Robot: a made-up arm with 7 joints.
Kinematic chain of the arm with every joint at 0, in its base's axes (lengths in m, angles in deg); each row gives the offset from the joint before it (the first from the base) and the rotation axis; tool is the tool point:
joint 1: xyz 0 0 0.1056 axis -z
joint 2: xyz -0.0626 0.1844 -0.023 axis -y
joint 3: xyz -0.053 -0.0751 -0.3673 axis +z
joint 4: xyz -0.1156 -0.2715 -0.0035 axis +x
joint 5: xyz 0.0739 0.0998 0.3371 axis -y
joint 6: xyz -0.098 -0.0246 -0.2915 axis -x
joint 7: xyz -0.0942 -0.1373 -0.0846 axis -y
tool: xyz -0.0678 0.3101 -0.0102
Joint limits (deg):
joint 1: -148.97..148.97
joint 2: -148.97..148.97
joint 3: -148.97..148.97
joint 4: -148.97..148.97
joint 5: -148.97..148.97
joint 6: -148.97..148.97
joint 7: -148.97..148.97
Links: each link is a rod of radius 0.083 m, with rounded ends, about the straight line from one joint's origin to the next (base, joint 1, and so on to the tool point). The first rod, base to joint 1, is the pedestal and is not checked.
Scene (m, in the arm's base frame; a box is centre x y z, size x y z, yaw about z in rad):
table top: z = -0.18
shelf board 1: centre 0.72 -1 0.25 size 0.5 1.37 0.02 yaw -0.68
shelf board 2: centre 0.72 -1 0.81 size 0.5 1.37 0.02 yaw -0.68
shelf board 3: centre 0.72 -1 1.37 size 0.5 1.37 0.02 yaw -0.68
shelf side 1: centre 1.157 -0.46 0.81 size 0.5 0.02 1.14 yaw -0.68
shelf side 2: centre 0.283 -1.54 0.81 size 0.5 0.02 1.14 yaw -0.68
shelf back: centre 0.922 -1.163 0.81 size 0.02 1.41 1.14 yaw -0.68
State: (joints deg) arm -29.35 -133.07 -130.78 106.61 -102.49 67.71 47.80
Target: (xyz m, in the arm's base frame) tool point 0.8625 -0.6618 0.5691
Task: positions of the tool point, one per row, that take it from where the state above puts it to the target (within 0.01 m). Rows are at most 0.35 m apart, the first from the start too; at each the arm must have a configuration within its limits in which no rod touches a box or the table.
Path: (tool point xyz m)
1: -0.4788 0.8188 0.9372
2: -0.2854 0.6778 1.0891
3: -0.1093 0.4536 1.1893
4: 0.0463 0.1873 1.2075
5: 0.1849 -0.0704 1.1328
6: 0.3101 -0.2704 0.9779
7: 0.4207 -0.3772 0.7753
8: 0.5095 -0.3763 0.5691
9: 0.6247 -0.4802 0.5295
10: 0.7232 -0.5631 0.5094
11: 0.8032 -0.6246 0.5207
12: 0.8626 -0.6618 0.5690

